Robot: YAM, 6 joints.
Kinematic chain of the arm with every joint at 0, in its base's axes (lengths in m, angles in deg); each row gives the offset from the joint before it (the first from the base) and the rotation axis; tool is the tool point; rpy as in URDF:
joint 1: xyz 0 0 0.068 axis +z
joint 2: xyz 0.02 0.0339 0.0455 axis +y
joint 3: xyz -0.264 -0.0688 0 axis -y
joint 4: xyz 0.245 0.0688 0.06 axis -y
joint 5: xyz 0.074 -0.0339 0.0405 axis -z
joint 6: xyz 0.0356 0 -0.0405 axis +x
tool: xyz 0 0 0 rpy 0 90 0
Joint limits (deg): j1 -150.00..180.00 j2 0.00..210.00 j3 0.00..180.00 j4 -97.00..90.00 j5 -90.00..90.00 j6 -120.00..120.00
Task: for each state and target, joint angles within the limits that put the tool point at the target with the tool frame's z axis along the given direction. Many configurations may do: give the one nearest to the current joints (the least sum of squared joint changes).
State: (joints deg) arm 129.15 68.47 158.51 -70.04 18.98 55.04
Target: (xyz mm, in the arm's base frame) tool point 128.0 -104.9 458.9 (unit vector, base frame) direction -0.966 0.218 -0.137
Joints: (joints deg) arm 145.25 25.73 114.10 -96.86 -21.81 55.04
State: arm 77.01 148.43 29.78 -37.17 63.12 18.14
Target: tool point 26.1 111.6 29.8 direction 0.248 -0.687 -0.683
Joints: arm 82.77 114.74 24.20 -43.05 19.42 18.14
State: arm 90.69 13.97 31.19 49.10 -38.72 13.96
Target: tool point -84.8 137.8 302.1 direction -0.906 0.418 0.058
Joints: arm 113.14 36.82 28.19 13.11 -42.01 13.96
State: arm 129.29 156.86 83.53 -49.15 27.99 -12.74
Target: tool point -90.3 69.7 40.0 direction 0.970 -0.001 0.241
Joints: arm 150.81 145.70 36.50 -86.68 28.19 -12.74
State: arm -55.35 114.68 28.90 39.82 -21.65 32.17
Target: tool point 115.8 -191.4 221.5 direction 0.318 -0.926 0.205
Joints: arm -56.60 68.39 15.15 65.44 14.14 32.17
